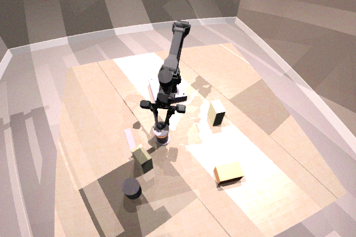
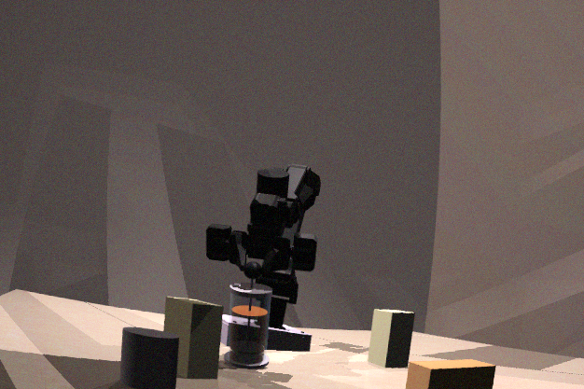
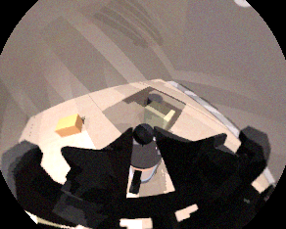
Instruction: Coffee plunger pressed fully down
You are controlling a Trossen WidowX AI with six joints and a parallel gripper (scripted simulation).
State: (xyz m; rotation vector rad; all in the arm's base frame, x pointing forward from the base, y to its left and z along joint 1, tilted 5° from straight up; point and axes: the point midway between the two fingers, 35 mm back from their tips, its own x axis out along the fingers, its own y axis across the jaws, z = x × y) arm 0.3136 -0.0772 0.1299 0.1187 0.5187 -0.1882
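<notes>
My gripper tip is 4 cm past the coffee press, 1 cm to the right of it and 8 cm above it.
</notes>
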